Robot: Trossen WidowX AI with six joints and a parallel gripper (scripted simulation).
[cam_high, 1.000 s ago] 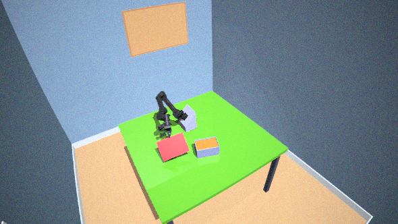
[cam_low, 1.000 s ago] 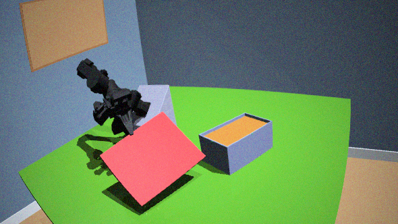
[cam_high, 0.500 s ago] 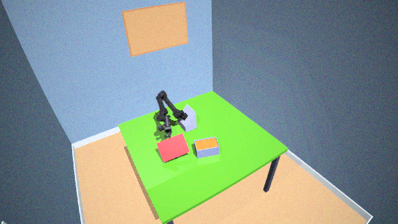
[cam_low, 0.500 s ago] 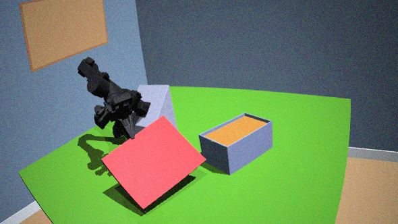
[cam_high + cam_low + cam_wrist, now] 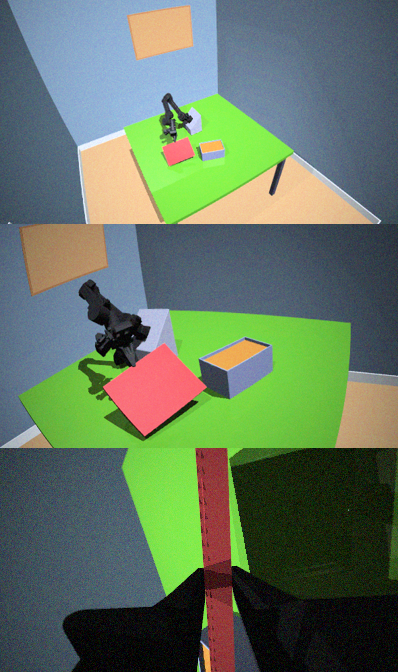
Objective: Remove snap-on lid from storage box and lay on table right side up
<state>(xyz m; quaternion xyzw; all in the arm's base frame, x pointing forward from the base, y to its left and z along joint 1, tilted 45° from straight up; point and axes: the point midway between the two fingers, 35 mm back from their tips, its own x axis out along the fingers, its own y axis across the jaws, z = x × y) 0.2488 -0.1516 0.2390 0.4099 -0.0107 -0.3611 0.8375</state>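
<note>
Right now the red lid is 60 mm ahead of my gripper tip and 50 mm below it. Round my gripper tip: grey-blue storage box (280 mm to the left, 160 mm ahead, 110 mm below).
</note>
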